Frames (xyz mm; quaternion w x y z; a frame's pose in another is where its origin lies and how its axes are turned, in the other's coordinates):
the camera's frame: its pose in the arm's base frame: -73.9 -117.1 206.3 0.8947 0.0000 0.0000 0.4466
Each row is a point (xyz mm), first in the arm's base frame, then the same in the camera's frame.
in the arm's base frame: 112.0 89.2 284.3
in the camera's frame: 276.6 -24.6 78.0
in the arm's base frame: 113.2 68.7 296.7
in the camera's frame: 261.0 -37.8 90.4
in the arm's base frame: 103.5 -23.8 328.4
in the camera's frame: 181.2 -85.7 122.1
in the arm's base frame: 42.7 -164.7 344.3
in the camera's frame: 32.0 -121.8 138.0
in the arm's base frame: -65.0 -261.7 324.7
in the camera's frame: -110.2 -94.0 118.4
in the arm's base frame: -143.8 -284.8 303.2
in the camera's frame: -176.0 -44.9 96.9
